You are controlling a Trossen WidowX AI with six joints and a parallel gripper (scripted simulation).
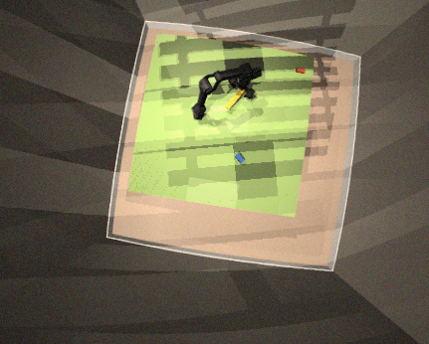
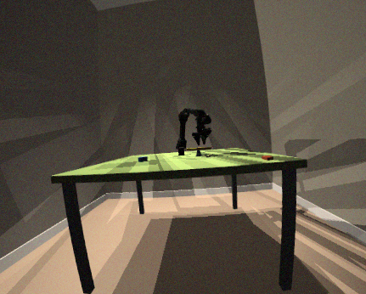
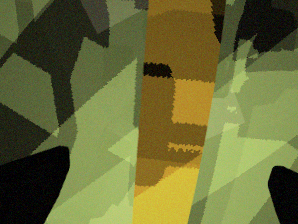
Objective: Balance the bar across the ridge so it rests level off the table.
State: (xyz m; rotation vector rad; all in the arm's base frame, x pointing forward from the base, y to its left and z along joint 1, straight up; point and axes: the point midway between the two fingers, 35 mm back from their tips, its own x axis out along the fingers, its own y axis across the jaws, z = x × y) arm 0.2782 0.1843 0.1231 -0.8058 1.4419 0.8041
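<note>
The orange-yellow bar lies 30 mm to the right of my gripper tip, 30 mm below it and 20 mm behind it. From my gripper tip the other things lie so: blue block (460 mm to the right, 80 mm ahead, 70 mm below); then red block (460 mm ahead, 320 mm to the left, 80 mm below).
</note>
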